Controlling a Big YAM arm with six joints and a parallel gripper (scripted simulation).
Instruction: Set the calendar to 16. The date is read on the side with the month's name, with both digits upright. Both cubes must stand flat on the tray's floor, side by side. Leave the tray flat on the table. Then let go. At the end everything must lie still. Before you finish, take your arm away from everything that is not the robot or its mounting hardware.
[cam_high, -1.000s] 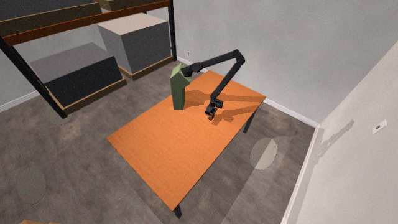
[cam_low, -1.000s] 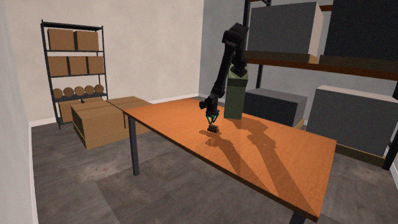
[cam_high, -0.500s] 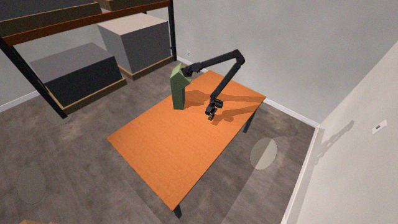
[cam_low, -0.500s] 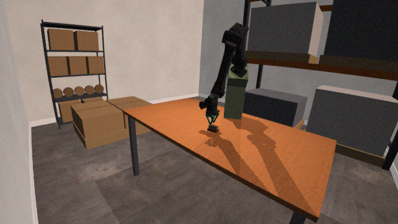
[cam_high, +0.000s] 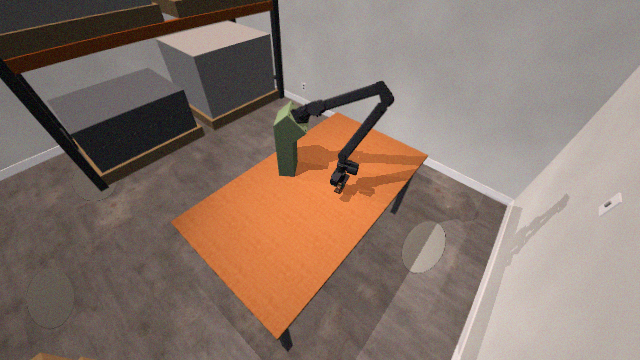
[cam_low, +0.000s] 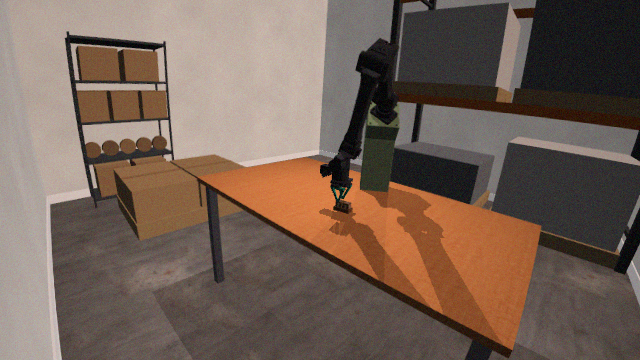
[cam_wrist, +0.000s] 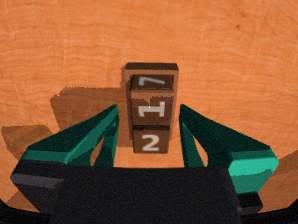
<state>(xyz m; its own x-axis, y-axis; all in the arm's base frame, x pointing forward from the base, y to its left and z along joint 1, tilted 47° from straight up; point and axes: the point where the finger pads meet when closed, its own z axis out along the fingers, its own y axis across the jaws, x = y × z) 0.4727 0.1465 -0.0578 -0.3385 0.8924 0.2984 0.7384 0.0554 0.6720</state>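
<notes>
The brown calendar cube lies 30 mm below my hand. Also, from my hand: dark calendar tray 40 mm below, 20 mm to the left, 10 mm behind.
</notes>
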